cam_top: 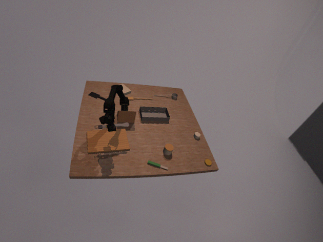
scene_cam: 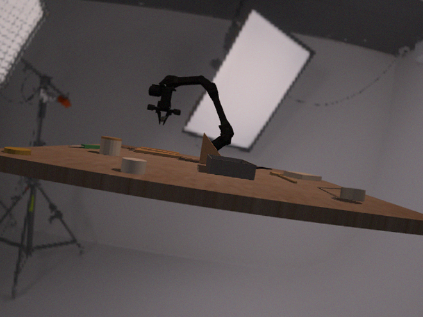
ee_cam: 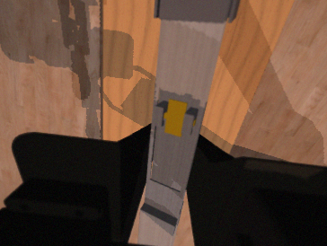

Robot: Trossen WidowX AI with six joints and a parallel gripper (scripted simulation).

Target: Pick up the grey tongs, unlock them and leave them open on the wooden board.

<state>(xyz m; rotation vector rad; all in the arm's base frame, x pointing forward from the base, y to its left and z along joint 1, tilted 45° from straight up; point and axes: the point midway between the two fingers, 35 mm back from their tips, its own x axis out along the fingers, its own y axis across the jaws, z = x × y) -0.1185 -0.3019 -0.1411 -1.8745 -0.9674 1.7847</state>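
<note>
The yellow lock piece is 30 mm behind my gripper tip, 10 mm to the right of it and 40 mm above it. The rest, counted from my gripper tip: wooden board: 20 mm behind, 10 mm to the left, 160 mm below; then cork-topped jar: 520 mm ahead, 90 mm to the right, 130 mm below; then green-handled tool: 420 mm ahead, 240 mm to the right, 160 mm below.
</note>
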